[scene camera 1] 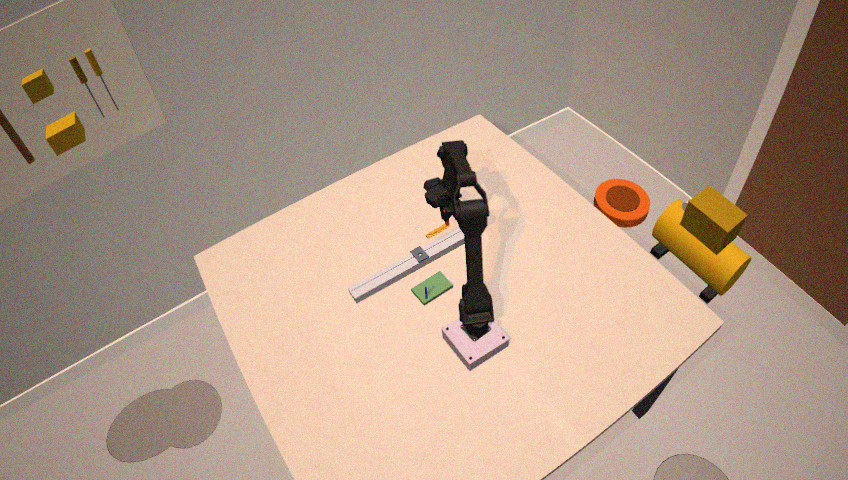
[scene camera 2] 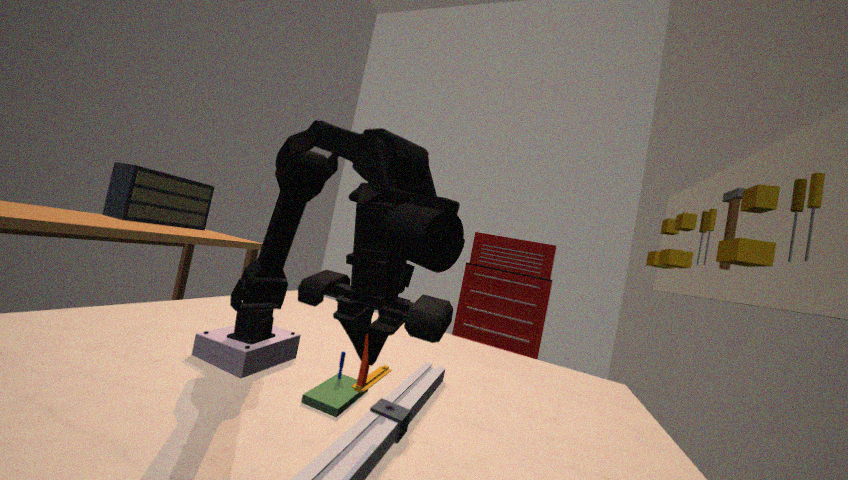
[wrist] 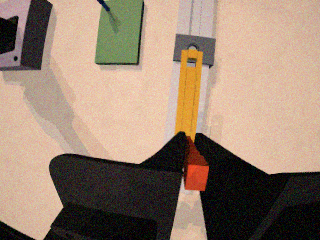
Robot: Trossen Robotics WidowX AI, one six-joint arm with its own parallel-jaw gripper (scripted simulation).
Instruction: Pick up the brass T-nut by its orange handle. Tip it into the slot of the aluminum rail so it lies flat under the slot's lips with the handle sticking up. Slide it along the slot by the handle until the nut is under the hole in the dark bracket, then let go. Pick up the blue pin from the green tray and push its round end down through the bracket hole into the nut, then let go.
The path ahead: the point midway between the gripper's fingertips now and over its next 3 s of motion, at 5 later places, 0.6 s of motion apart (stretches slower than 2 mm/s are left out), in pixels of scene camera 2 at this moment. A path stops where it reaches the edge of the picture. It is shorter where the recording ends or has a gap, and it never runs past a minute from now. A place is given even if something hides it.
The gripper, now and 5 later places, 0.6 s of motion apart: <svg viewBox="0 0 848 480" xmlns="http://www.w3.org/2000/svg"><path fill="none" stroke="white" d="M368 362L369 369L369 370L369 372L368 374L367 375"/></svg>
